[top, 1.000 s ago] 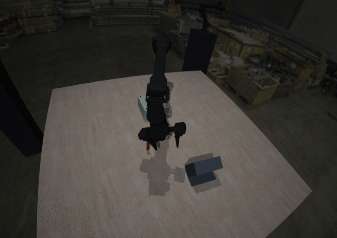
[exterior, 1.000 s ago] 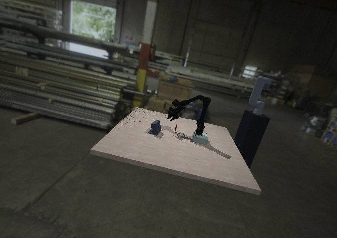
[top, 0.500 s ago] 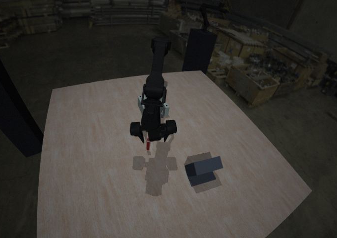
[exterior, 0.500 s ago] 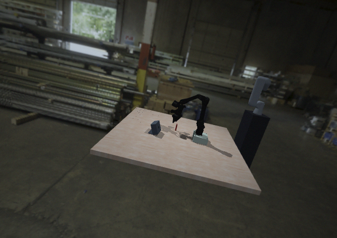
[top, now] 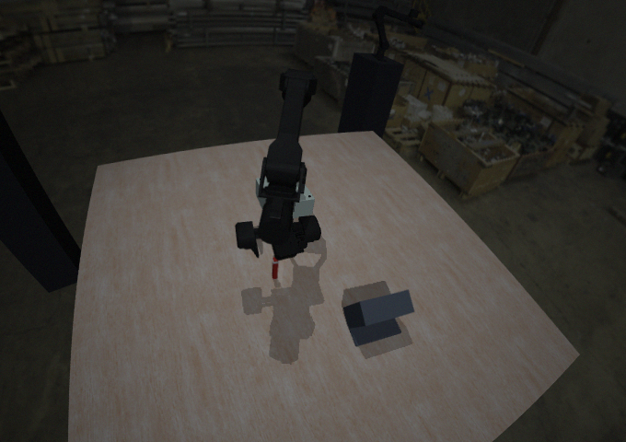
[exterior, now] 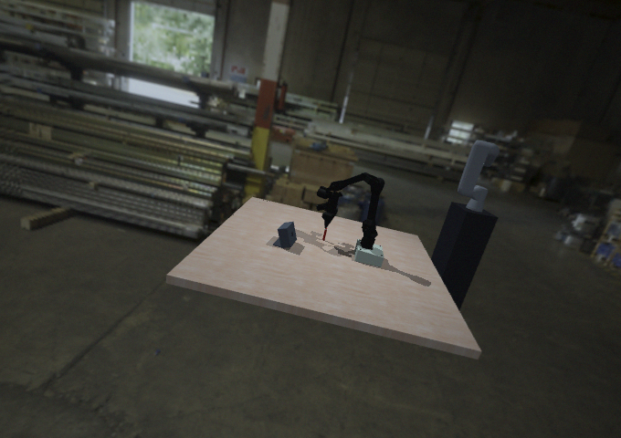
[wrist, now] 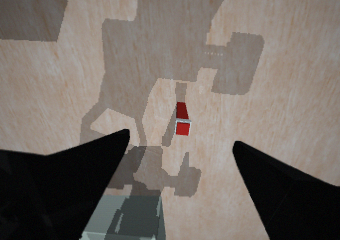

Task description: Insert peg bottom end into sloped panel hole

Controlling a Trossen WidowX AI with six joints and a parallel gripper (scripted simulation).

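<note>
Now: the red square peg 4 cm below my gripper tip. The rest, counted from my gripper tip: sloped panel (24 cm ahead, 15 cm to the left, 4 cm below).
</note>
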